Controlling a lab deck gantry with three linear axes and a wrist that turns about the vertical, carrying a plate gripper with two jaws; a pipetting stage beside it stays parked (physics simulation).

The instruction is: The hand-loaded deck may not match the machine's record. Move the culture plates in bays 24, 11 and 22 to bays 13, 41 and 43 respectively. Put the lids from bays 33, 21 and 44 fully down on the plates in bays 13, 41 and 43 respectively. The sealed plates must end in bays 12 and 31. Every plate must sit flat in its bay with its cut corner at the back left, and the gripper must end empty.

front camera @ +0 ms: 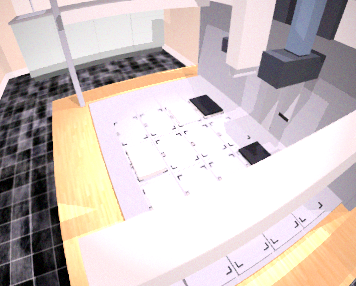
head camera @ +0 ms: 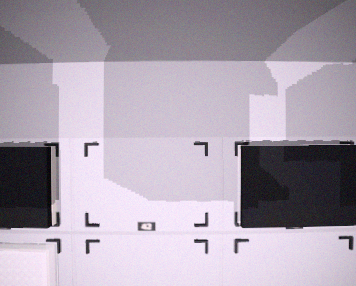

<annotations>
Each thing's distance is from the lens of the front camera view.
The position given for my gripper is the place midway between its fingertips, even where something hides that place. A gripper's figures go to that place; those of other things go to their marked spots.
my gripper (front camera: pixel 274 122): 60 cm
bay 22 (front camera: pixel 179 153): 67 cm
</annotations>
